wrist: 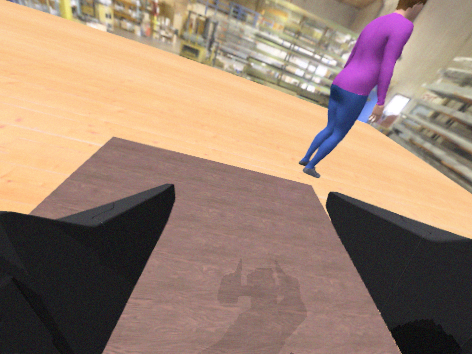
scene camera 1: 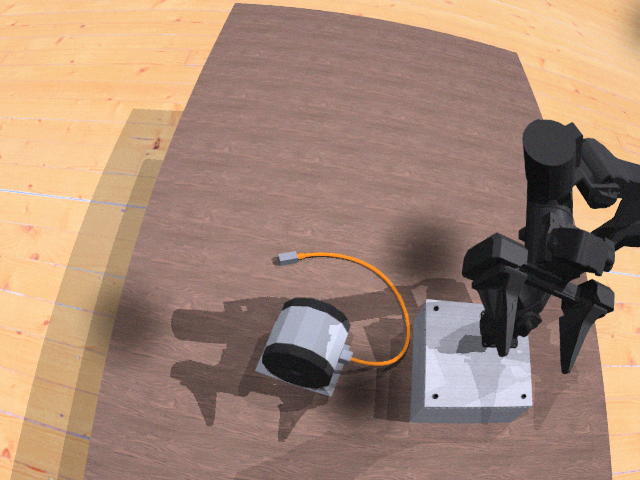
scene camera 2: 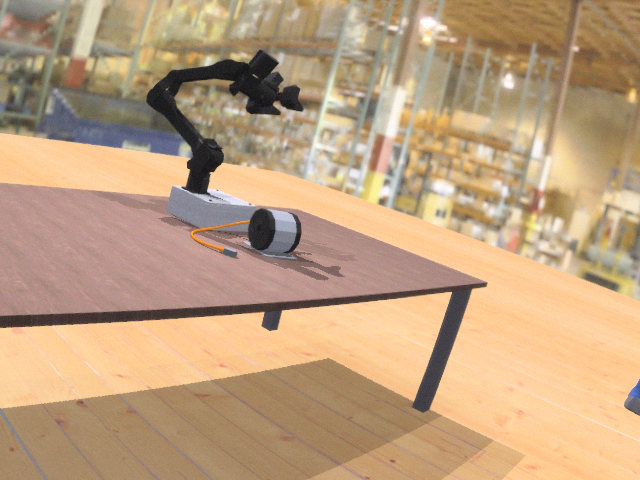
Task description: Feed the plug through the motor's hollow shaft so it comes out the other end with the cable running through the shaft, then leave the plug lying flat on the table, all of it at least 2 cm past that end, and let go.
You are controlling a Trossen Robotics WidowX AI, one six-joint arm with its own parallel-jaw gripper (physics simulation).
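Places are measured from the arm's base along level axes (x back, y right, z up), in metres.
Pixels of known places: gripper, fingertip midpoint: point(wrist: 251, 195) point(scene camera 1: 536, 365) point(scene camera 2: 291, 112); arm's base, origin of the base link: point(scene camera 2: 195, 191).
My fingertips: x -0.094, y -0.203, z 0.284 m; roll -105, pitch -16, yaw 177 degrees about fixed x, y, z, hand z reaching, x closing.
Note:
For each thing: its top centre in the pictures, then the offset to it from my fingertips. Level surfaces: height alone.
- motor, middle of its top: point(scene camera 1: 312, 329) point(scene camera 2: 278, 211) dx -0.199, dy +0.163, dz -0.259 m
- grey plug, middle of its top: point(scene camera 1: 288, 256) point(scene camera 2: 230, 249) dx -0.243, dy +0.340, dz -0.347 m
- brown table, its level: dz -0.361 m
The motor point(scene camera 1: 309, 334) point(scene camera 2: 285, 232), a pale drum with black end caps, lies on its side on a thin plate on the table. The shaft opening is hard to make out in the dark end face. The orange cable point(scene camera 1: 388, 281) point(scene camera 2: 208, 244) leaves a small block on the motor's side and curves round outside it. The grey plug point(scene camera 1: 287, 258) point(scene camera 2: 230, 252) at its end lies on the table beside the motor, apart from it. My gripper point(scene camera 1: 534, 362) point(scene camera 2: 290, 111) point(wrist: 251, 195) is open and empty, high above the table. Plug and motor do not show in the wrist view.
The arm's pale base block point(scene camera 1: 475, 384) point(scene camera 2: 206, 209) stands on the brown table point(scene camera 1: 361, 129) point(scene camera 2: 129, 268) point(wrist: 240, 225), near the cable's bend. The arm's shadow falls across the table around the motor. A person point(wrist: 370, 60) in a purple top stands on the floor beyond the table.

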